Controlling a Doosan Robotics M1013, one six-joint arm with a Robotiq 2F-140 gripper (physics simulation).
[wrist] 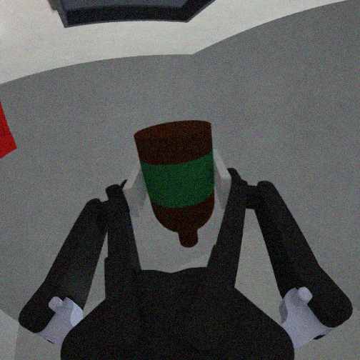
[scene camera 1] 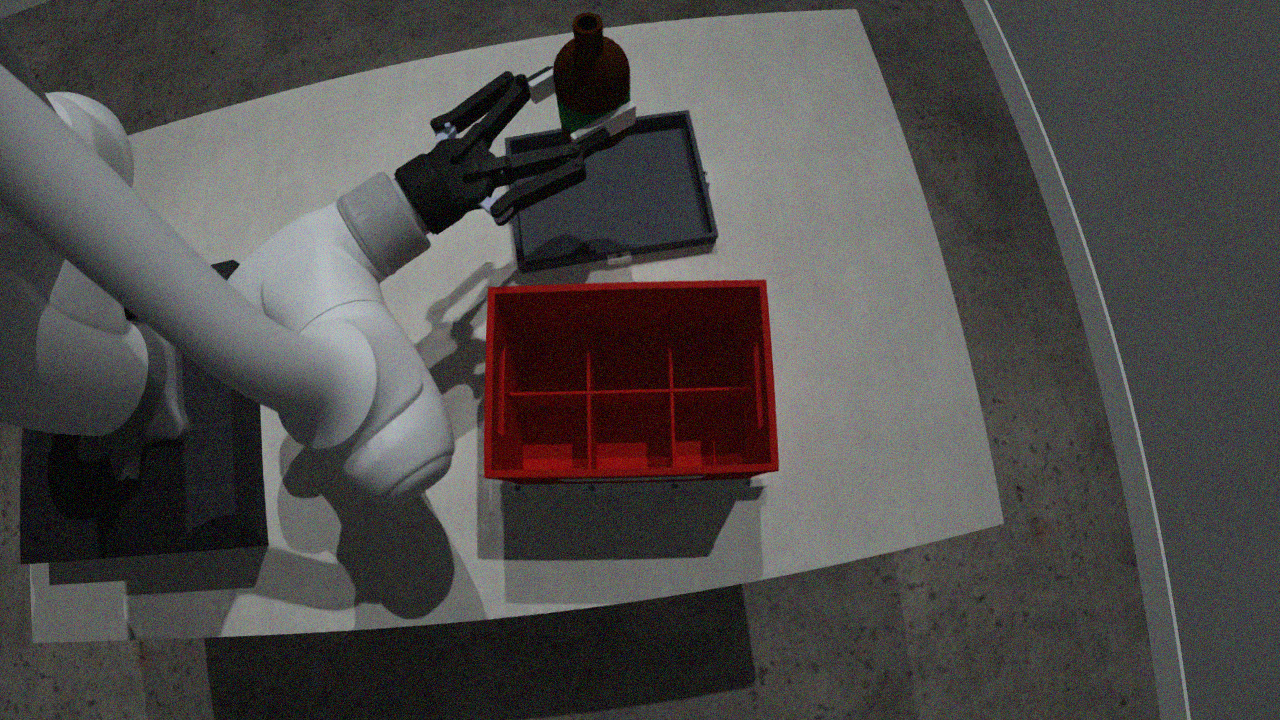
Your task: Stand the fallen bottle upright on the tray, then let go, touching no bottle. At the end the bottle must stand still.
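Places are measured from the arm's base along level axes (x up, y right, z ahead), in millimetres.
Pixels of known places: arm's base at its link origin: point(scene camera 1: 132, 384).
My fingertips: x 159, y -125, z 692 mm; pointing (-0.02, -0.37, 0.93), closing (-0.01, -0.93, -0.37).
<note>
Ahead of a thing's pixels: the offset from my fingertips to its top centre. "spot": to the spot under its first point. Level surfaces: height alone.
A brown bottle @(dx +107, dy +7, dz -19 mm) point(scene camera 1: 590, 76) point(wrist: 177, 182) with a green band is held in the air near the far edge of the table. In the scene view its neck points up and it looks close to upright. In the wrist view its base faces the top of the view and its neck faces the gripper's palm. My gripper point(scene camera 1: 586, 105) point(wrist: 178, 165) is shut on the bottle, one light pad on each side of the green band. The dark tray @(spot: dx -204, dy +95, dz -21 mm) point(scene camera 1: 617, 248) point(wrist: 125, 21) lies on the table; the bottle appears above its far left part in the scene view. Its height above the tray cannot be told.
A red crate @(dx -54, dy +284, dz -48 mm) point(scene camera 1: 631, 286) point(wrist: 6, 140) with dividers stands in front of the tray in the scene view. The white table @(dx -229 mm) point(scene camera 1: 859, 295) bears both. The arm reaches in from the left, over the table. A pale curved rim stands on the floor at the right.
</note>
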